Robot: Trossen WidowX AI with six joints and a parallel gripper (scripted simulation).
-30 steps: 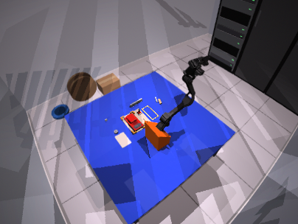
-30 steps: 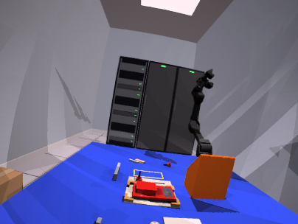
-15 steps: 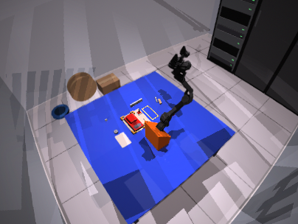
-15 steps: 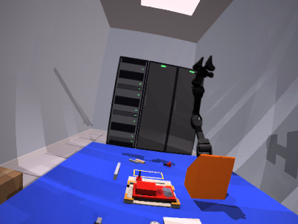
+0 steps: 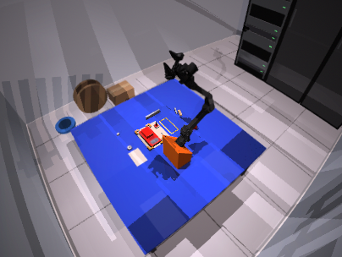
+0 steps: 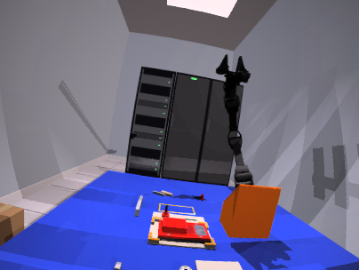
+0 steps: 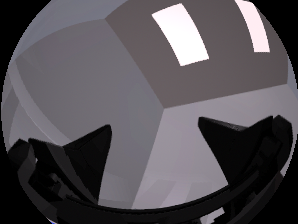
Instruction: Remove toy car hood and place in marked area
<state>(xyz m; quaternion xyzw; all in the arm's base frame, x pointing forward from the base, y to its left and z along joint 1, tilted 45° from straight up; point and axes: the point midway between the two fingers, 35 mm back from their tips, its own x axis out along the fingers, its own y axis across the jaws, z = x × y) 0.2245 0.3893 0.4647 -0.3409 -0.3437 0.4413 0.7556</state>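
Right now the red hood is 760 mm below my gripper tip, 170 mm ahead of it and 90 mm to the left of it. From my gripper tip the other things lie so: white card: 800 mm below, 290 mm to the left, 50 mm ahead; then beige stick: 800 mm below, 320 mm to the right, 170 mm ahead; then grey bar: 790 mm below, 320 mm ahead, 100 mm to the right.
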